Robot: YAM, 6 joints.
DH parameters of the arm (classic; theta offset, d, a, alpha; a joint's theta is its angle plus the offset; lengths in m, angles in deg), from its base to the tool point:
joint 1: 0 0.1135 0.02 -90
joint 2: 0 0 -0.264 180
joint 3: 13.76 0 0.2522 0
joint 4: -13.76 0 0.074 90
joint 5: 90 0 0 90
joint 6: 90 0.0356 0 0
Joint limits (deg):
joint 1: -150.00..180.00
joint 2: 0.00..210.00
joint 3: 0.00..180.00
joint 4: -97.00..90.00
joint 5: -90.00..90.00
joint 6: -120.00..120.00
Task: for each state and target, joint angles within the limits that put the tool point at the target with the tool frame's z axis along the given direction. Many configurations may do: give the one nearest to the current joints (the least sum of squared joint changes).
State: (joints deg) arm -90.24 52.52 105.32 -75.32 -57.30 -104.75
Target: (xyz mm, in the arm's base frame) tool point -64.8 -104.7 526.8 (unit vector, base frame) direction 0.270 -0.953 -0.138
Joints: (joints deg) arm -136.43 60.72 102.99 -58.93 -61.23 -104.75
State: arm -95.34 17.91 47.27 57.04 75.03 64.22
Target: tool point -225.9 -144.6 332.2 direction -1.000 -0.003 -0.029
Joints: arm -142.79 66.22 48.10 16.04 37.02 64.22
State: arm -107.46 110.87 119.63 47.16 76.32 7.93
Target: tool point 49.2 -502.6 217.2 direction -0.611 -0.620 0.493
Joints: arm -81.60 139.25 92.63 89.87 44.01 7.93
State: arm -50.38 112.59 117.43 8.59 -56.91 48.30
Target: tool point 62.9 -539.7 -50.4 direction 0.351 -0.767 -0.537
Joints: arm -84.38 163.87 105.61 24.32 -15.92 48.30
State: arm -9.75 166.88 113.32 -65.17 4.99 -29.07
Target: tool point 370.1 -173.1 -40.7 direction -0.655 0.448 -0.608
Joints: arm -25.67 170.21 124.86 -96.87 -6.90 -29.07
